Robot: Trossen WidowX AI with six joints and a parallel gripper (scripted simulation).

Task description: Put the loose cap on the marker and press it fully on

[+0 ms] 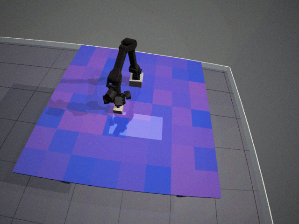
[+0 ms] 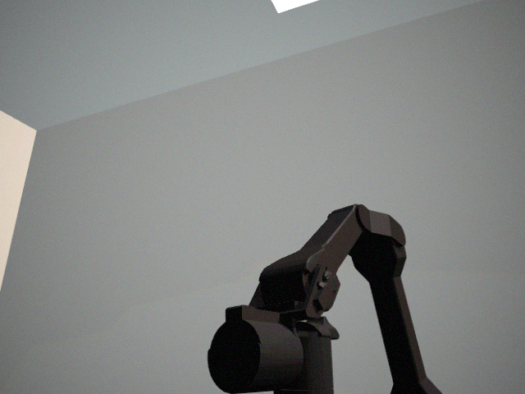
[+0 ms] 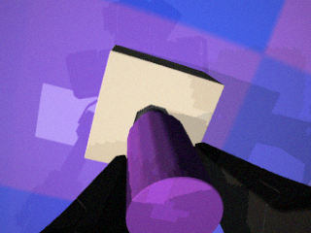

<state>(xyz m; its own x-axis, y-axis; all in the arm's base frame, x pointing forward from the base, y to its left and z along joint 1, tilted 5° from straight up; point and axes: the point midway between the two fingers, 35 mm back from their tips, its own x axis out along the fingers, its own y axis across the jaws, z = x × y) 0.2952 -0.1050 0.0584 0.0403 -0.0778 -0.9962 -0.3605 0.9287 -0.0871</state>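
The marker cap is 10 mm above my gripper tip.
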